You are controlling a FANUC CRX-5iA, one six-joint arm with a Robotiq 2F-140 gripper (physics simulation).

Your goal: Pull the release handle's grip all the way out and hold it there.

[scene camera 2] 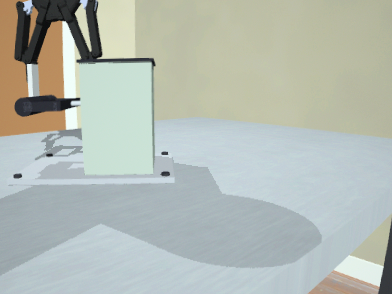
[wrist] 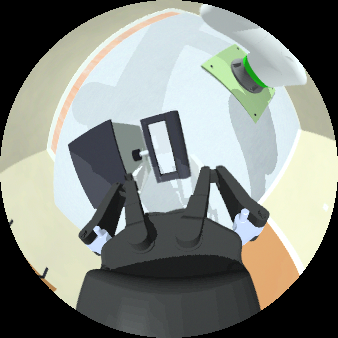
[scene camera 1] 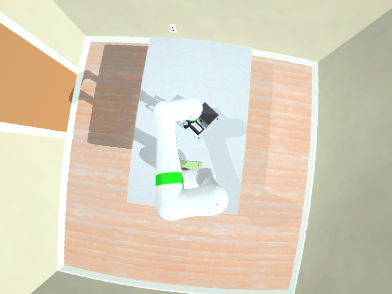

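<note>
The release handle's dark grip [scene camera 2: 37,105] [wrist: 182,145] is a rectangular frame on a short pale rod [wrist: 144,153]. The rod comes out of the side of a pale green housing [scene camera 2: 117,117] [wrist: 126,142] with a dark top. A small gap shows between grip and housing. My gripper [scene camera 2: 61,76] [wrist: 167,164] is partly open, with nothing held. It is above the grip's near end in the wrist view, one finger toward the housing side and the other beyond the outer bar. In scene camera 2 one pale pad reaches down to about the grip's height; the other fingertip is hidden behind the housing.
The housing stands on a light base plate [scene camera 2: 162,178] with dark bolts, on the grey table [scene camera 1: 200,60] [scene camera 2: 280,145]. The arm's base stands on a green plate [scene camera 1: 192,165] [wrist: 220,67] at the other end. The white arm [scene camera 1: 167,145] passes over the table.
</note>
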